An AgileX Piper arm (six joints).
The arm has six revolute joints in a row. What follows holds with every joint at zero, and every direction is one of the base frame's. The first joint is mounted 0.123 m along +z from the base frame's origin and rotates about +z. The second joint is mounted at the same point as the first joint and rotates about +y. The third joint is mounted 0.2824 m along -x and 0.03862 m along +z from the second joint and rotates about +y. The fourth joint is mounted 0.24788 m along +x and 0.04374 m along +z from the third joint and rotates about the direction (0.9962, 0, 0.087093). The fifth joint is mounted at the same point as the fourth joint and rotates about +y. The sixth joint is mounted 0.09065 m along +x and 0.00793 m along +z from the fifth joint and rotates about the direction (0.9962, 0, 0.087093). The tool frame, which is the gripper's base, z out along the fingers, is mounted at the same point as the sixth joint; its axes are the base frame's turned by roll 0, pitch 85 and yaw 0 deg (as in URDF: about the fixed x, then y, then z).
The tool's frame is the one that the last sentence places.
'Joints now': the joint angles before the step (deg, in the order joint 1, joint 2, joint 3, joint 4, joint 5, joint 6). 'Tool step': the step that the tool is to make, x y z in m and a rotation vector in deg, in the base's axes. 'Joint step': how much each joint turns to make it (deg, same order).
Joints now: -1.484, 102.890, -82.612, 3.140, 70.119, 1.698
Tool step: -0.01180, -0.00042, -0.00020, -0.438, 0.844, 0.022
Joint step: 0.000, -2.091, 2.916, -0.486, 0.002, 0.110
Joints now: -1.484, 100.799, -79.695, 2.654, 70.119, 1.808
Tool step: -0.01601, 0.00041, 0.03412, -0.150, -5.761, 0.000
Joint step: -0.001, -5.994, 0.231, -0.001, 0.000, -0.001
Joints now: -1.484, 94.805, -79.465, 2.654, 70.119, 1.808
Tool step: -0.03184, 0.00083, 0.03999, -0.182, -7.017, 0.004
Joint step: 0.001, -8.875, 1.761, -0.001, 0.094, 0.001
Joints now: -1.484, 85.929, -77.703, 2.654, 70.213, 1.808
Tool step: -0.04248, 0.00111, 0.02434, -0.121, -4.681, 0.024
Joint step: -0.001, -9.615, 4.398, 0.000, 0.534, 0.000
